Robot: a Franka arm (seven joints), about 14 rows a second.
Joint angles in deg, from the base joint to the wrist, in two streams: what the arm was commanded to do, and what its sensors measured. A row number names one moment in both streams.
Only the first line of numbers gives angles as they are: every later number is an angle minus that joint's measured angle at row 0.
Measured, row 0: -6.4 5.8 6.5 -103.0 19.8 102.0 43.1
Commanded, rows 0 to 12: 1.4 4.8 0.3 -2.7 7.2 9.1 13.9; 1.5 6.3 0.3 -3.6 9.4 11.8 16.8; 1.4 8.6 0.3 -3.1 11.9 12.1 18.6; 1.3 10.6 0.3 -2.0 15.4 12.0 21.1; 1.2 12.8 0.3 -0.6 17.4 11.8 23.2; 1.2 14.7 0.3 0.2 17.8 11.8 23.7; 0.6 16.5 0.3 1.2 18.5 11.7 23.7; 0.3 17.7 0.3 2.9 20.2 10.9 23.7; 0.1 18.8 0.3 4.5 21.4 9.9 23.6; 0.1 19.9 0.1 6.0 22.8 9.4 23.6; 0.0 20.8 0.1 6.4 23.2 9.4 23.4; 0.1 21.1 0.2 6.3 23.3 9.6 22.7; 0.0 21.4 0.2 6.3 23.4 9.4 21.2
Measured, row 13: 0.6 19.8 -0.3 4.5 22.0 10.6 22.3
